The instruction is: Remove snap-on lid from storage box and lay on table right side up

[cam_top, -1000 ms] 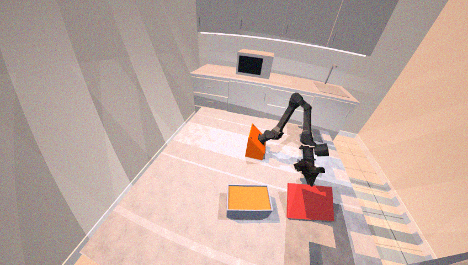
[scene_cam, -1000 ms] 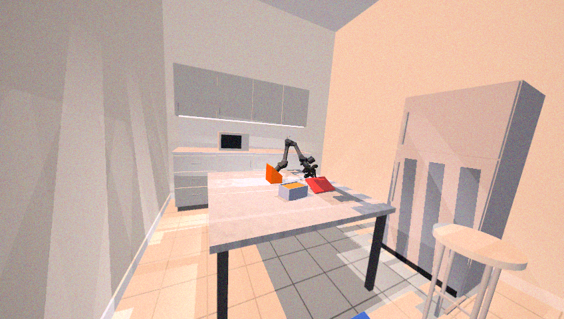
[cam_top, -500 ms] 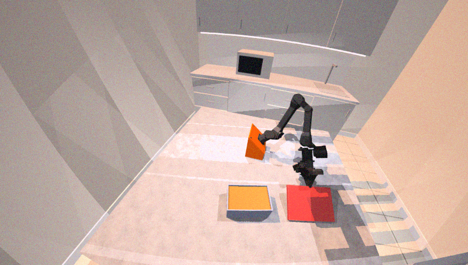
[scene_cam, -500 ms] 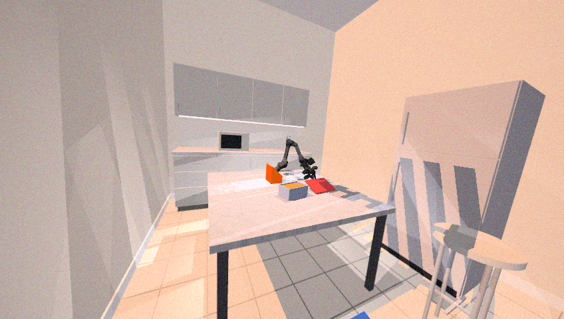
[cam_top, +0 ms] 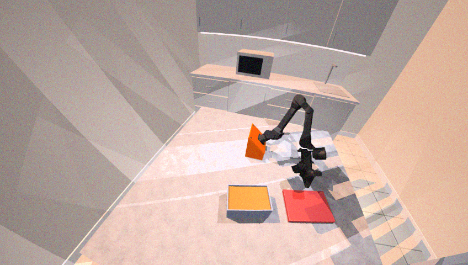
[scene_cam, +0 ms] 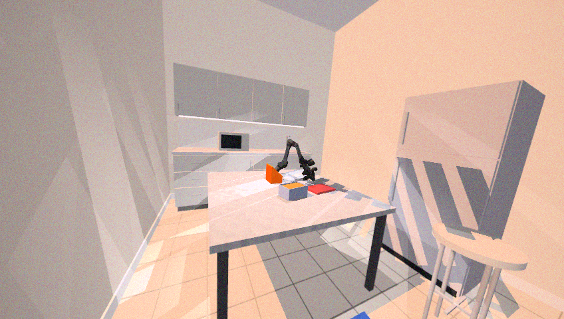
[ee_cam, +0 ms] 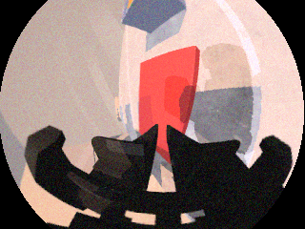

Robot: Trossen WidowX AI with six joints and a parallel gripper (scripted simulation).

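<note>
My gripper tip is 7 cm short of the red lid, 2 cm to the right of it and 5 cm above it. The rest, counted from my gripper tip: storage box 16 cm ahead, 30 cm to the right, 2 cm below.
</note>
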